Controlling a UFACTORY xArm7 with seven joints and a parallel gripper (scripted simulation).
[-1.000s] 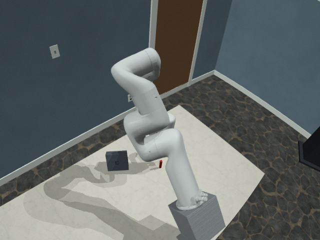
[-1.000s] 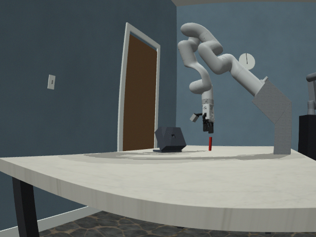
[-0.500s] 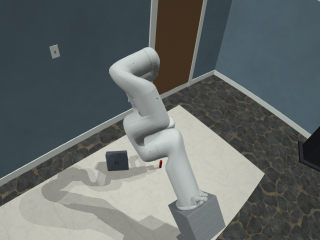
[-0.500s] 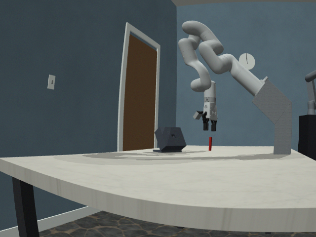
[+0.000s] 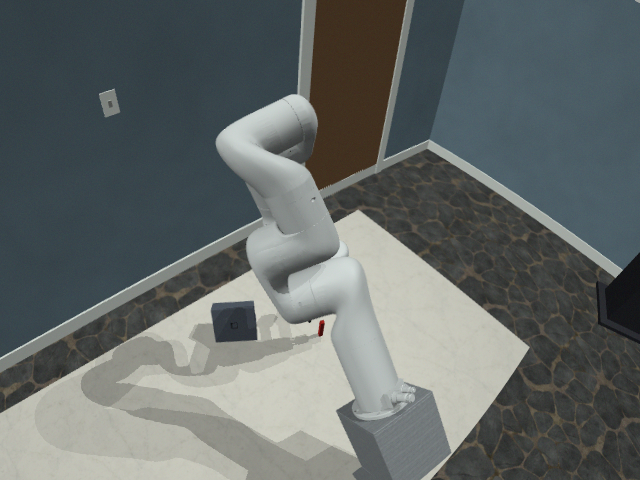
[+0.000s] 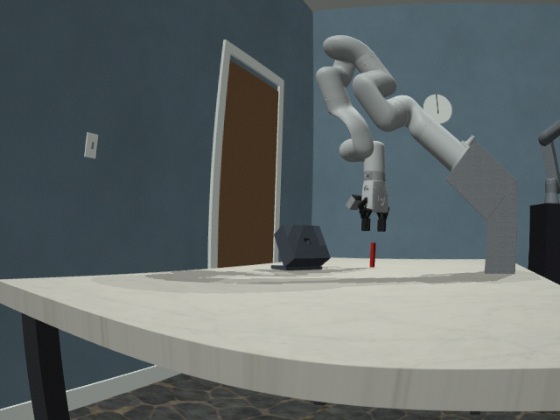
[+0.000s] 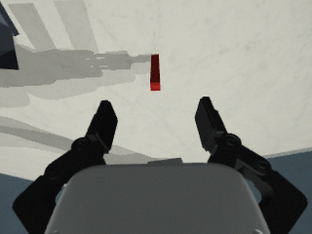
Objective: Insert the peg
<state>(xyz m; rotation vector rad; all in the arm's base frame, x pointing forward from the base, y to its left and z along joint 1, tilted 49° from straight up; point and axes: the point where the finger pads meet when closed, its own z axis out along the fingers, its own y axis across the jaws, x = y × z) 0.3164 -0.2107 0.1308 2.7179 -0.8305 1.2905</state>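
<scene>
The red peg lies 9 cm below my hand.
</scene>
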